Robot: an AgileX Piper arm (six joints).
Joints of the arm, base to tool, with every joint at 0 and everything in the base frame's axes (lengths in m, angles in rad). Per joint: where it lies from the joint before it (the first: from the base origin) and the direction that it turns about. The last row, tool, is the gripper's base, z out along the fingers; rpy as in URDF.
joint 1: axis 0 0 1 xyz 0 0 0.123
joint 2: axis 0 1 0 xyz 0 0 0
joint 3: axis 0 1 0 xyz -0.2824 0 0.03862
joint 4: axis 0.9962 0 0.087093 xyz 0.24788 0 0.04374
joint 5: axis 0 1 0 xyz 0 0 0
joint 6: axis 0.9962 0 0.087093 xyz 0.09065 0 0.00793
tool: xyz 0 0 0 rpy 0 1.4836 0
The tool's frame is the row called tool.
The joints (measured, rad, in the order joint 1, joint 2, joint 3, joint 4, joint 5, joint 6), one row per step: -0.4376 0.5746 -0.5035 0.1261 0.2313 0.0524; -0.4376 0.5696 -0.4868 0.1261 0.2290 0.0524; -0.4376 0.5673 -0.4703 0.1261 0.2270 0.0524; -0.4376 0.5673 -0.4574 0.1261 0.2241 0.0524; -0.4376 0.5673 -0.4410 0.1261 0.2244 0.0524; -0.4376 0.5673 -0.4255 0.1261 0.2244 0.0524; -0.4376 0.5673 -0.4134 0.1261 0.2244 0.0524; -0.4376 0.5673 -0.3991 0.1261 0.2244 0.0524; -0.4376 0.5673 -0.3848 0.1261 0.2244 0.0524; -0.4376 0.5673 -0.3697 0.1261 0.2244 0.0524; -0.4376 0.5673 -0.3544 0.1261 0.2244 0.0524; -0.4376 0.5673 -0.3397 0.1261 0.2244 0.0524; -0.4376 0.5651 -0.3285 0.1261 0.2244 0.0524; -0.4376 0.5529 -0.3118 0.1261 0.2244 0.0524; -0.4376 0.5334 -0.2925 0.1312 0.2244 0.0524; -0.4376 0.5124 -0.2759 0.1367 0.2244 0.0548
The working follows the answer.
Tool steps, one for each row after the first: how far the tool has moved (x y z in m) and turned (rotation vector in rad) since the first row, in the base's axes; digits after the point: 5 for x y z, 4 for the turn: -0.00076 0.00033 -0.00485 0.0040 0.0085 -0.0003; -0.00110 0.00046 -0.00999 0.0092 0.0196 -0.0005; -0.00110 0.00043 -0.01412 0.0134 0.0287 -0.0009; -0.00124 0.00049 -0.01971 0.0205 0.0438 -0.0009; -0.00143 0.00059 -0.02497 0.0270 0.0578 -0.0009; -0.00164 0.00068 -0.02907 0.0322 0.0688 -0.0009; -0.00194 0.00082 -0.03391 0.0382 0.0818 -0.0009; -0.00230 0.00099 -0.03875 0.0443 0.0947 -0.0009; -0.00275 0.00120 -0.04385 0.0507 0.1084 -0.0009; -0.00328 0.00145 -0.04901 0.0571 0.1223 -0.0009; -0.00385 0.00172 -0.05396 0.0634 0.1356 -0.0009; -0.00460 0.00207 -0.05747 0.0672 0.1437 -0.0009; -0.00682 0.00311 -0.06165 0.0691 0.1478 -0.0009; -0.00993 0.00467 -0.06589 0.0736 0.1455 -0.0012; -0.01300 0.00623 -0.06913 0.0788 0.1382 -0.0023
Tool pose at each row, in the base's axes (x y z in m, rotation vector in rad; rounded; the steps above come from the unrounded poses): 0.11270 -0.04983 0.31566 0.5192 1.7100 -0.1630; 0.11194 -0.04951 0.31081 0.5223 1.7189 -0.1623; 0.11160 -0.04937 0.30567 0.5263 1.7304 -0.1612; 0.11160 -0.04940 0.30154 0.5298 1.7398 -0.1604; 0.11146 -0.04934 0.29595 0.5349 1.7557 -0.1587; 0.11127 -0.04925 0.29069 0.5397 1.7704 -0.1570; 0.11106 -0.04915 0.28659 0.5435 1.7819 -0.1558; 0.11076 -0.04901 0.28175 0.5479 1.7955 -0.1542; 0.11040 -0.04884 0.27691 0.5524 1.8091 -0.1527; 0.10995 -0.04863 0.27181 0.5571 1.8234 -0.1511; 0.10942 -0.04838 0.26665 0.5618 1.8379 -0.1494; 0.10885 -0.04811 0.26170 0.5664 1.8519 -0.1478; 0.10810 -0.04776 0.25820 0.5692 1.8604 -0.1468; 0.10588 -0.04672 0.25401 0.5706 1.8647 -0.1463; 0.10277 -0.04516 0.24977 0.5744 1.8630 -0.1419; 0.09970 -0.04360 0.24653 0.5793 1.8564 -0.1361

